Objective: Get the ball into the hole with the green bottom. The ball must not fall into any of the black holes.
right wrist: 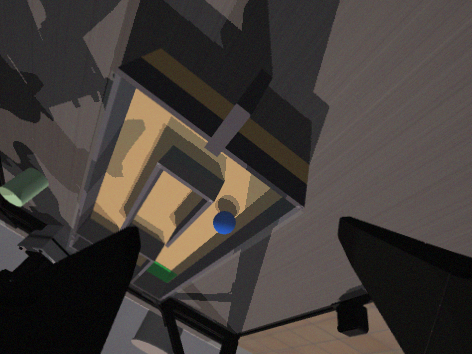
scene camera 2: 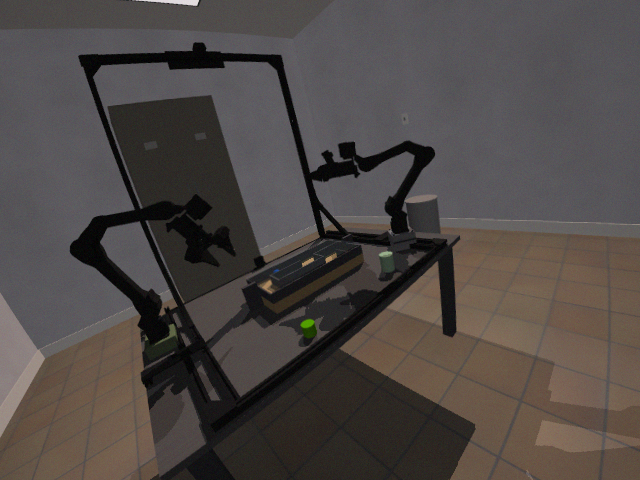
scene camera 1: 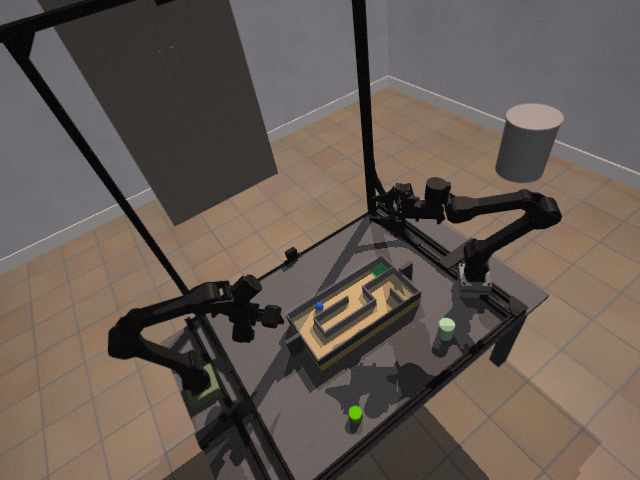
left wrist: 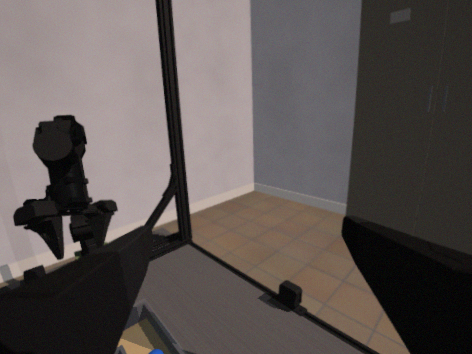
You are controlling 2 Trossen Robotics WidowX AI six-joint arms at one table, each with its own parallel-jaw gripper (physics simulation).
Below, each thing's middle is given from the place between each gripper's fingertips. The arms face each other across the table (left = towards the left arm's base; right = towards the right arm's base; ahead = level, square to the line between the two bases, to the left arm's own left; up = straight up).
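There is the tan maze box (scene camera 1: pixel 333 322), and counting from my left hand I find it 90 mm ahead, 130 mm to the right and 350 mm below.
From my right hand the same tan maze box is 280 mm to the left and 150 mm below, while it is 40 mm behind that hand.
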